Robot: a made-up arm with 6 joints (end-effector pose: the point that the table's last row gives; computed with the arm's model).
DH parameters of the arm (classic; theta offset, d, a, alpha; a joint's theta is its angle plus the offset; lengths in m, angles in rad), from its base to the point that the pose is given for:
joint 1: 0 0.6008 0.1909 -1.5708
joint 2: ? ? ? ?
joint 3: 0 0 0.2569 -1.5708
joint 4: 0 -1.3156 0 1.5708
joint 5: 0 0 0 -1.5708
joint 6: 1.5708 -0.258 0 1.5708
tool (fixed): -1.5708 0 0 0
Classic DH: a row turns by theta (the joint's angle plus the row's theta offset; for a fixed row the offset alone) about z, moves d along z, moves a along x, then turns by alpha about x.
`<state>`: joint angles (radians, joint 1 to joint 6).
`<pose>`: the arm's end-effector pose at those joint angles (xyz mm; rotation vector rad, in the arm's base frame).
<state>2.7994 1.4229 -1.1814 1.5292 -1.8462 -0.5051</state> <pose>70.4 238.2 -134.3 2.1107 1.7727 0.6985</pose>
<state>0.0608 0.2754 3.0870 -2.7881 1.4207 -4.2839</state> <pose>-878.2 -141.9 1768.7 1.1775 -1.3953 0.5429</pose>
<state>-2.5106 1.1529 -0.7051 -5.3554 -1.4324 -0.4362</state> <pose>-617.9 -198.2 -409.9 -2.1161 -2.0740 0.1773</pose>
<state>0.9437 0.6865 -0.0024 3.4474 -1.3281 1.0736</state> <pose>1148.1 1712.8 707.1 1.8314 0.7940 1.4228</pose>
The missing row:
joint 2: -1.5708 0 0.7749 3.1416
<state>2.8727 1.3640 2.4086 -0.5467 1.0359 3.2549</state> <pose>-1213.0 454.0 2235.5 -0.2370 -1.0328 0.2705</pose>
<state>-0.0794 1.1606 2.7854 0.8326 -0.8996 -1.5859</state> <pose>687.0 -204.6 2377.2 1.1261 -1.1705 -0.1490</pose>
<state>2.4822 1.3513 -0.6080 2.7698 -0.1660 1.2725</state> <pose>-486.1 396.4 -795.9 -0.2857 1.3516 0.0986</pose>
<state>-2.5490 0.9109 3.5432 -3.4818 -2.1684 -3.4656</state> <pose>326.9 305.9 1246.7 1.8235 0.6986 -2.2586</pose>
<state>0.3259 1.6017 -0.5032 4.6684 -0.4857 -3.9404</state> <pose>345.4 243.7 -885.4 -0.2460 1.8081 1.2079</pose>
